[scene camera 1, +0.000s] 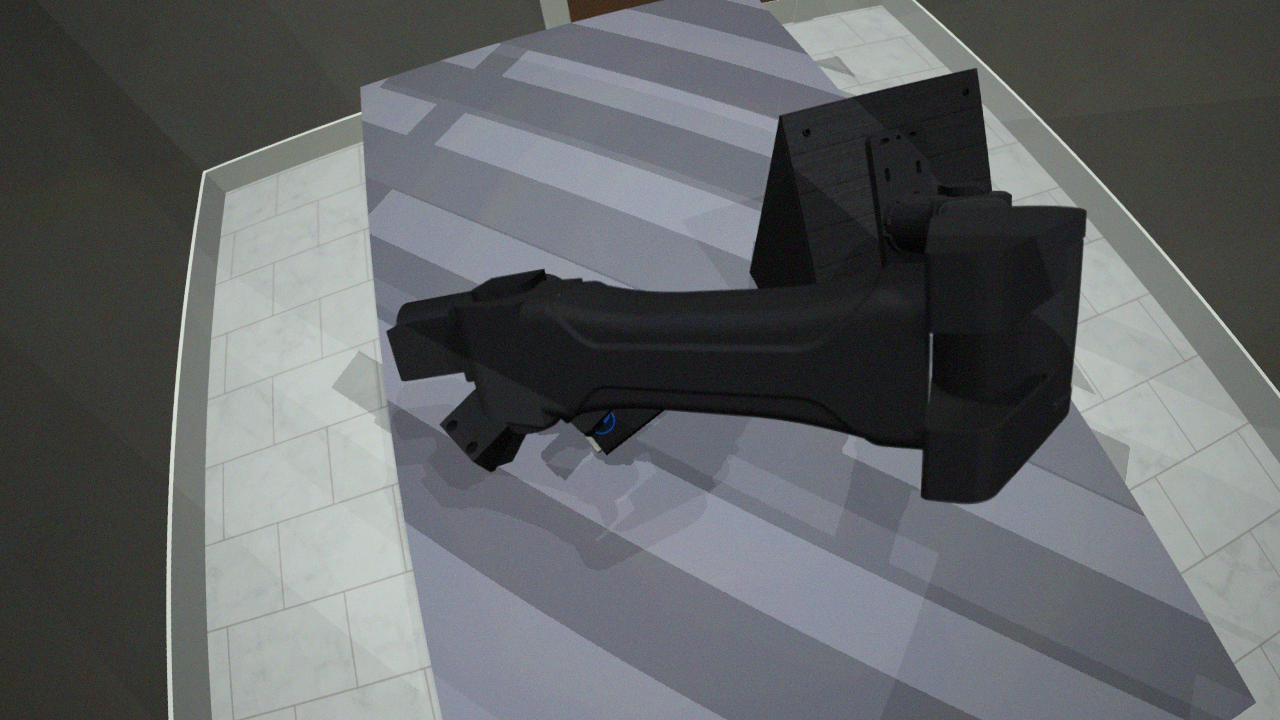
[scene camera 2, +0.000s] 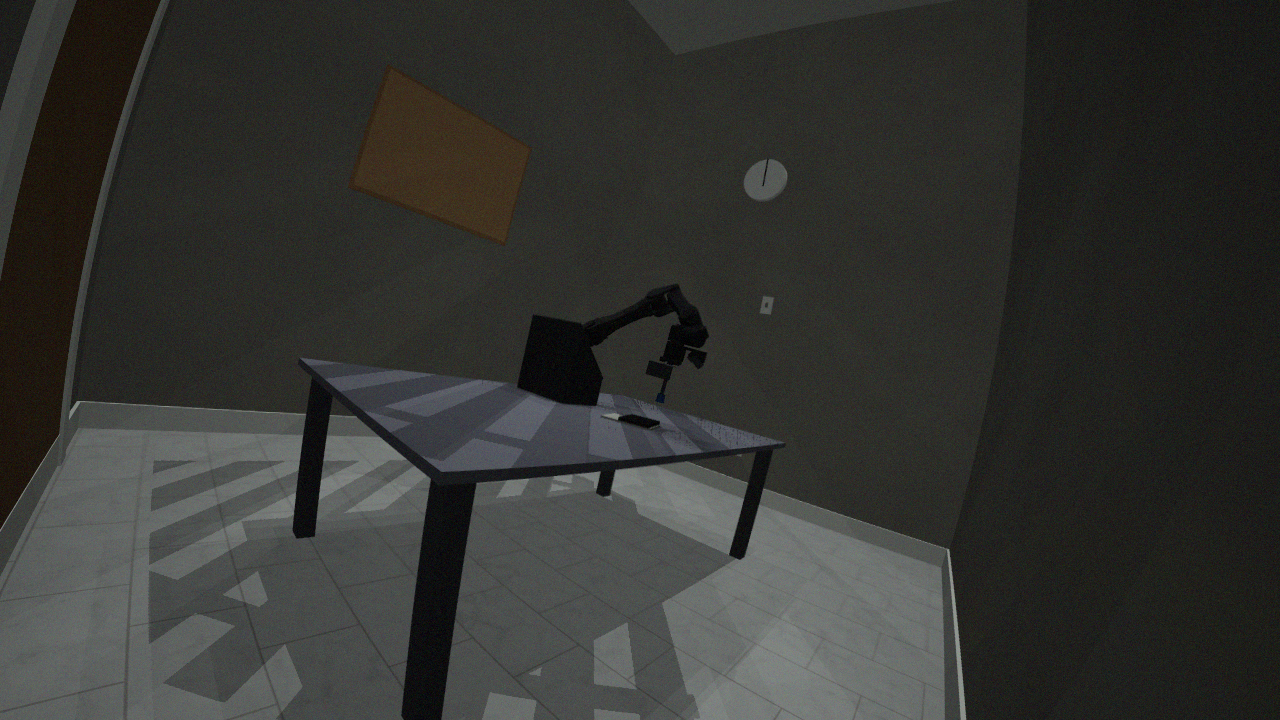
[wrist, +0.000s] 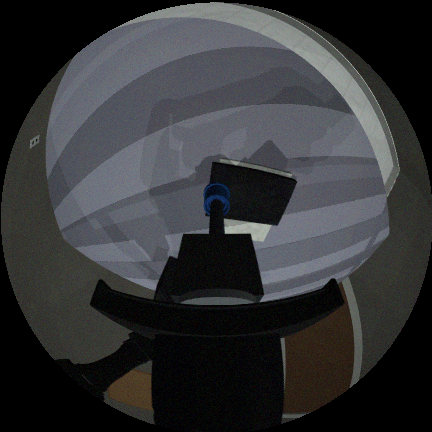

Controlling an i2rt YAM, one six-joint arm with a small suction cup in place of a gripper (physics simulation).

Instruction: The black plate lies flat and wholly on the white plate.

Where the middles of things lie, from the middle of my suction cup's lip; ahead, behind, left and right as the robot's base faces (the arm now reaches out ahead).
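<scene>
White plate (wrist: pixel 258 231): 80 mm to the right of my suction cup, 40 mm behind it, 90 mm below it. Black plate (scene camera 1: pixel 628 421): 10 mm behind my suction cup, 70 mm to the right of it and 80 mm below it.
</scene>
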